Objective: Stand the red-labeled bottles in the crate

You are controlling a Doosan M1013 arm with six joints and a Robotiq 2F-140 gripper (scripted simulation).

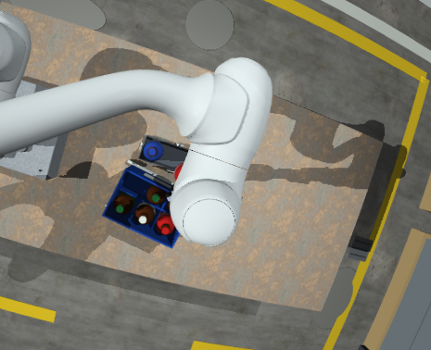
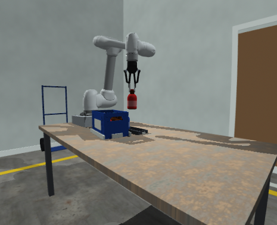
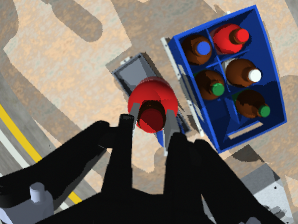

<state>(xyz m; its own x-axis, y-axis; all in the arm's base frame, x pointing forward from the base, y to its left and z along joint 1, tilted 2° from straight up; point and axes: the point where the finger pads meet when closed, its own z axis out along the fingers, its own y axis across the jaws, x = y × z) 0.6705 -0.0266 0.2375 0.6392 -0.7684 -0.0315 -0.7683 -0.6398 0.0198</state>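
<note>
Right now my hand is 90 mm above the red-labeled bottle. Also, from my hand: blue-capped bottle 130 mm behind, 40 mm to the left, 270 mm below; dark tray 40 mm behind, 30 mm to the left, 340 mm below; blue crate 90 mm behind, 160 mm to the right, 270 mm below.
</note>
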